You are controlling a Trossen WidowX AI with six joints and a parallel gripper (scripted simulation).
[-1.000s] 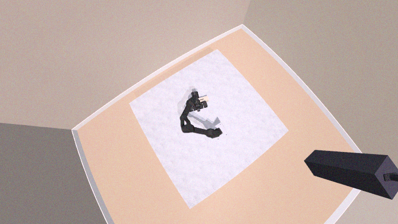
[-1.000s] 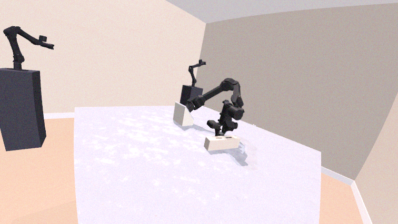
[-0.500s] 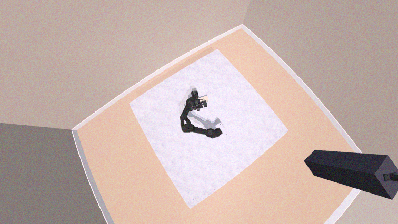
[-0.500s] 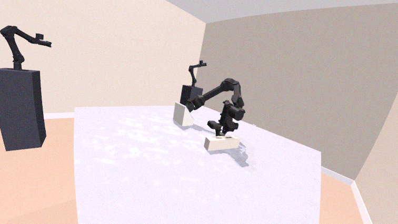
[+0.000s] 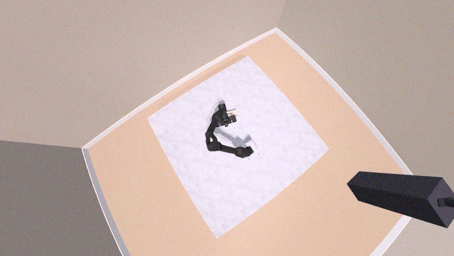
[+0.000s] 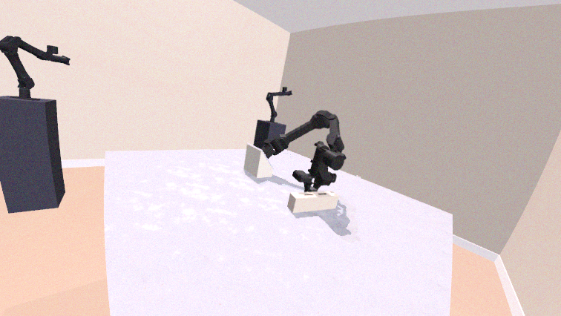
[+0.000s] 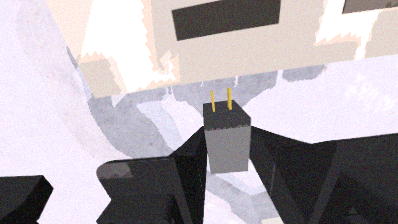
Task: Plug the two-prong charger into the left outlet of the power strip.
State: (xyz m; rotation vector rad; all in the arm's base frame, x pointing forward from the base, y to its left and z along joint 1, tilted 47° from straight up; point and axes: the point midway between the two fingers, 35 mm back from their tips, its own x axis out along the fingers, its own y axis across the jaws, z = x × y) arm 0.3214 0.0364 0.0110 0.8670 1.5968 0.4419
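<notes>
Right now the grey two-prong charger is 20 mm ahead of my gripper tip and 10 mm above it.
</notes>
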